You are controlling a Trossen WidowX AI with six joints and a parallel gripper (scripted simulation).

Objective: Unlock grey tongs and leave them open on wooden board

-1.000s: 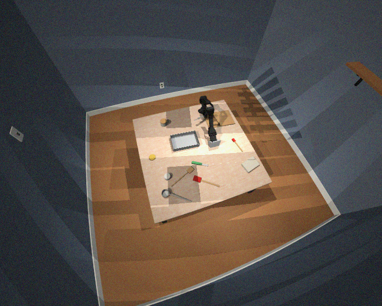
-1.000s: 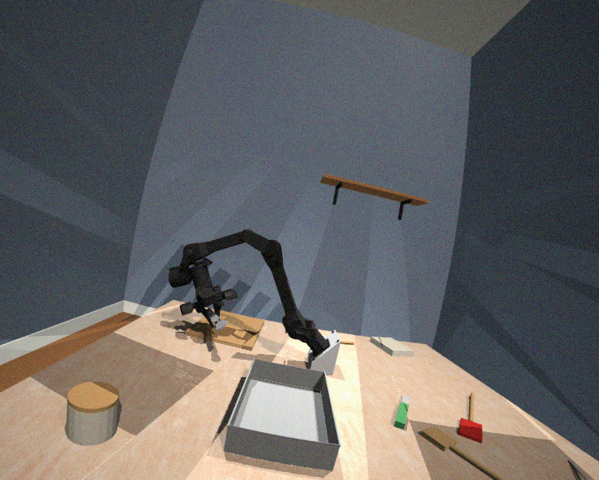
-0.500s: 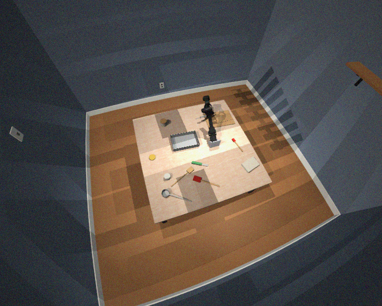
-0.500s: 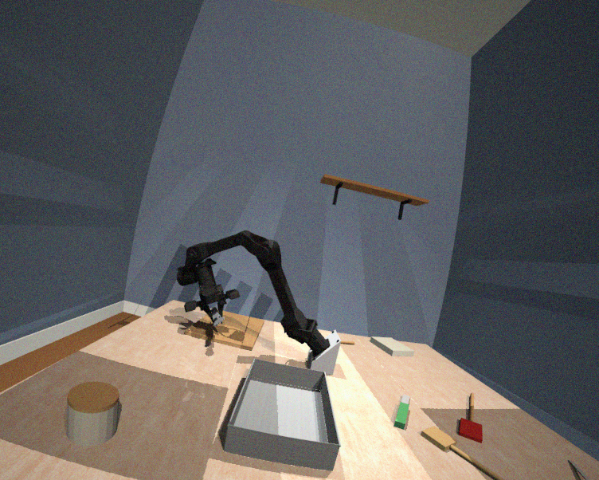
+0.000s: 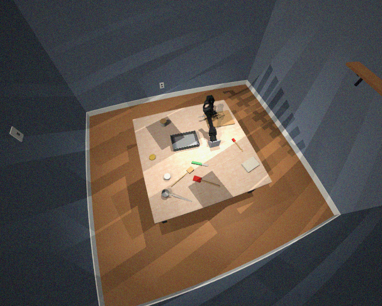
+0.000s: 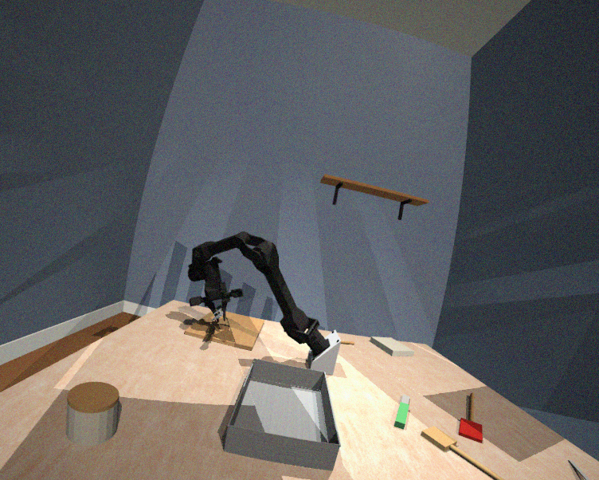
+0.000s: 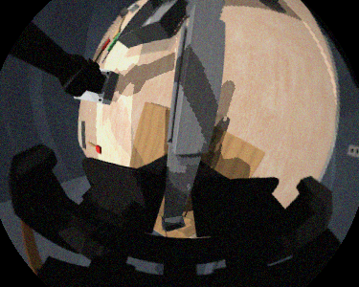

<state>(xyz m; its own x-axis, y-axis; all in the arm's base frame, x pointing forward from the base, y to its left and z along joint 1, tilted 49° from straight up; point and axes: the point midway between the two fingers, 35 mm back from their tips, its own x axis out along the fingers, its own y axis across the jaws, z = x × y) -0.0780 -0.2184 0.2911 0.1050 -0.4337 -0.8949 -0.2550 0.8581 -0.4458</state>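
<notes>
Right now the wooden board is 130 mm behind my gripper tip, 10 mm to the left of it and 50 mm below it. From my gripper tip the other things lie so: green-handled tool 290 mm ahead, 570 mm to the left, 50 mm below; then roasting tin 390 mm ahead, 250 mm to the left, 30 mm below; then lidded canister 580 mm ahead, 70 mm to the right, 30 mm below.
</notes>
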